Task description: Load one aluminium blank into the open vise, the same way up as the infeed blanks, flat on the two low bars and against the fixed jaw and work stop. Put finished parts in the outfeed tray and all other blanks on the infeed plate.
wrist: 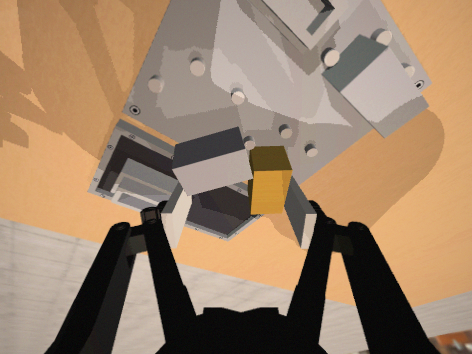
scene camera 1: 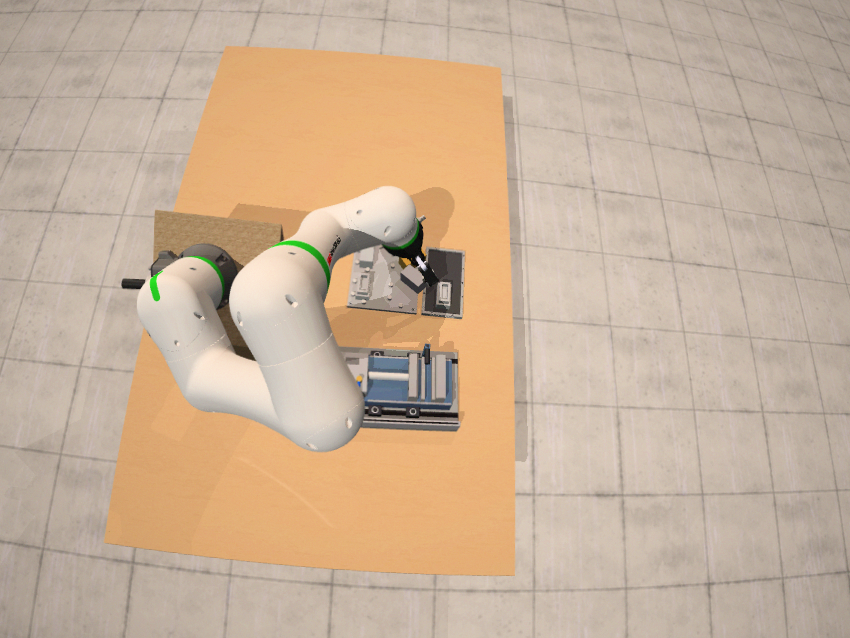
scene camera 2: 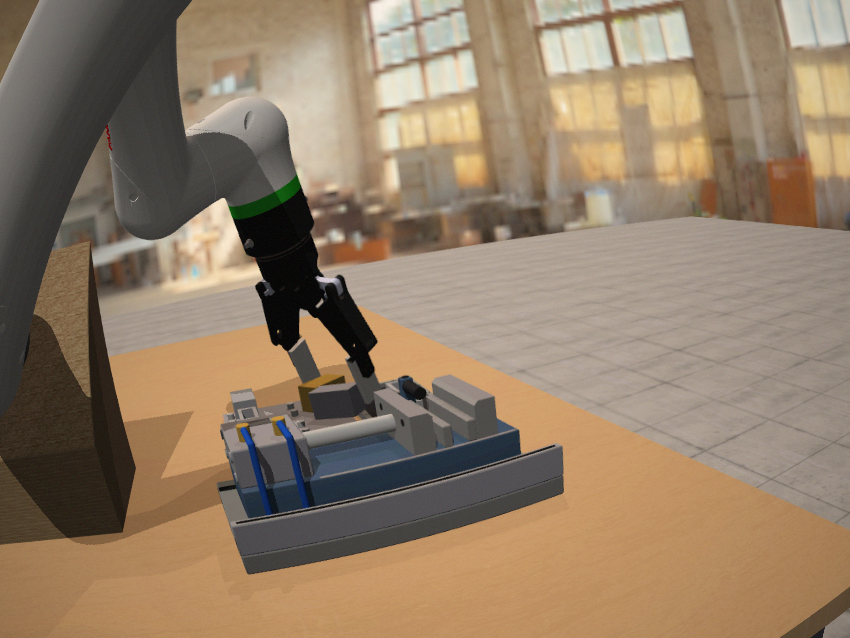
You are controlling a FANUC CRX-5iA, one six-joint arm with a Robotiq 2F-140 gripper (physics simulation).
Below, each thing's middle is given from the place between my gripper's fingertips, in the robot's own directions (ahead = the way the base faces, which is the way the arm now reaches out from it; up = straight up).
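Scene:
Brass blank (wrist: 271,170): my hand is 20 mm to the right of it and 20 mm past it. Relative to my hand, the vise base (scene camera 2: 378,449) is 310 mm to the right, 50 mm behind and 10 mm above; the grey infeed plate (scene camera 1: 382,274) is 20 mm to the right, 90 mm behind and 20 mm below; the dark outfeed tray (scene camera 1: 447,264) is 30 mm to the right, 60 mm ahead and 20 mm below.

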